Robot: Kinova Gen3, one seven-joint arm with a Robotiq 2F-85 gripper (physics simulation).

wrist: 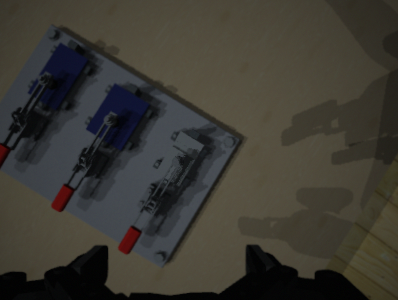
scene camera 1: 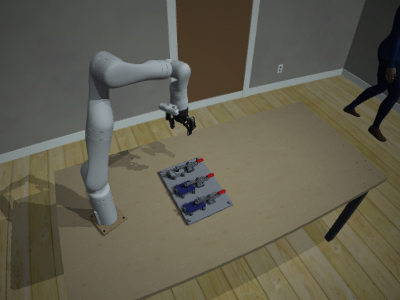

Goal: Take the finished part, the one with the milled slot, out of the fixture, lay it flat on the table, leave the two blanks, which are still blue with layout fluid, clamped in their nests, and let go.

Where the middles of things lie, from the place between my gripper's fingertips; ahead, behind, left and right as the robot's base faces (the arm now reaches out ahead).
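The finished part (wrist: 190,148) is 4 cm to the right of my hand, 5 cm behind it and 22 cm below it. Of the things named here, going by their middles, the finished part is the nearest to my hand. The grey fixture plate (scene camera 1: 211,186), again as counted from my hand, is 15 cm to the right and 25 cm below.
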